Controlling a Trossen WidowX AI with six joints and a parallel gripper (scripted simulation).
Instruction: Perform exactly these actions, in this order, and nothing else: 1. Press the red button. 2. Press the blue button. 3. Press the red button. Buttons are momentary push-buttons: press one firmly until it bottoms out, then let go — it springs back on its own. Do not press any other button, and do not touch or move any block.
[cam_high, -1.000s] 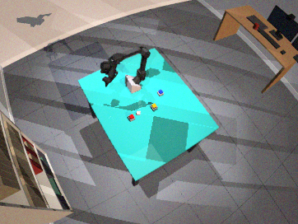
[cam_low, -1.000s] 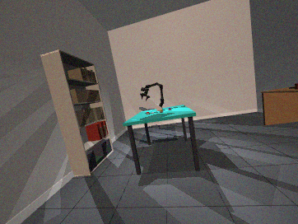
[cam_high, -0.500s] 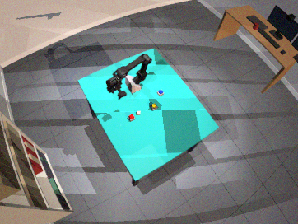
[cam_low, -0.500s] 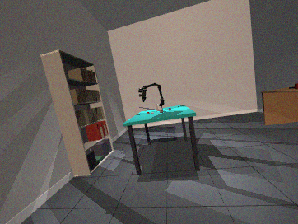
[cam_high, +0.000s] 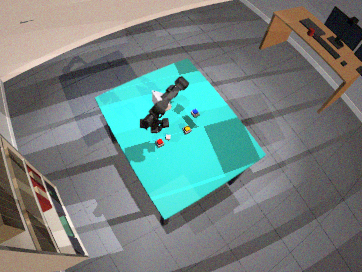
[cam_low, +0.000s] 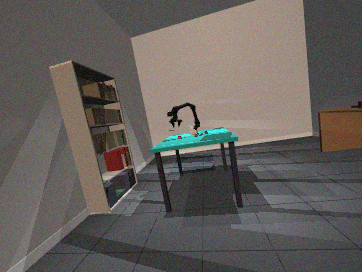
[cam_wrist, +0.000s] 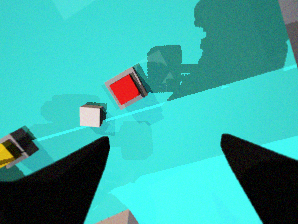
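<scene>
My gripper tip is 4 cm short of the red button, 2 cm to the right of it and 12 cm above it. The rest, counted from my gripper tip: white block: 4 cm ahead, 10 cm to the left, 15 cm below; then yellow button: 8 cm ahead, 24 cm to the left, 12 cm below; then blue button: 1 cm ahead, 39 cm to the left, 12 cm below.
</scene>
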